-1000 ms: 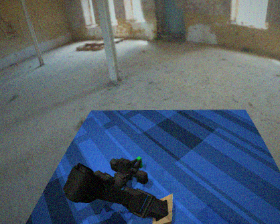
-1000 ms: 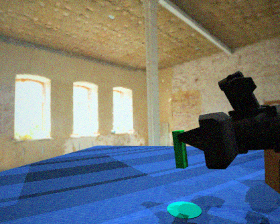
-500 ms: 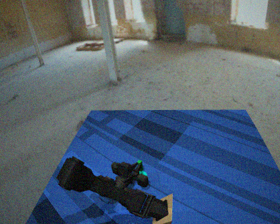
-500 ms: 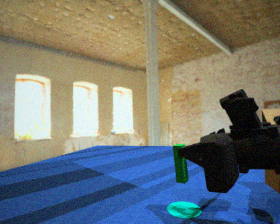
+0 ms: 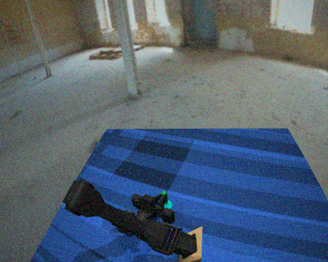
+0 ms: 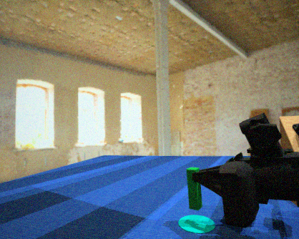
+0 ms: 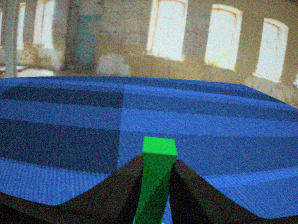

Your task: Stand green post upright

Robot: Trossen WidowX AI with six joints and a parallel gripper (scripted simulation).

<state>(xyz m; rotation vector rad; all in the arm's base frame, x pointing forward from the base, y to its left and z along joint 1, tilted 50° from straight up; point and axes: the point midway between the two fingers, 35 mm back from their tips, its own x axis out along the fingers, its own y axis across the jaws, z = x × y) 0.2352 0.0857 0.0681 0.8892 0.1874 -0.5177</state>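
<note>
Now: gripper tip 8 cm above the cyan circle. Round my gripper tip: green post 2 cm below.
</note>
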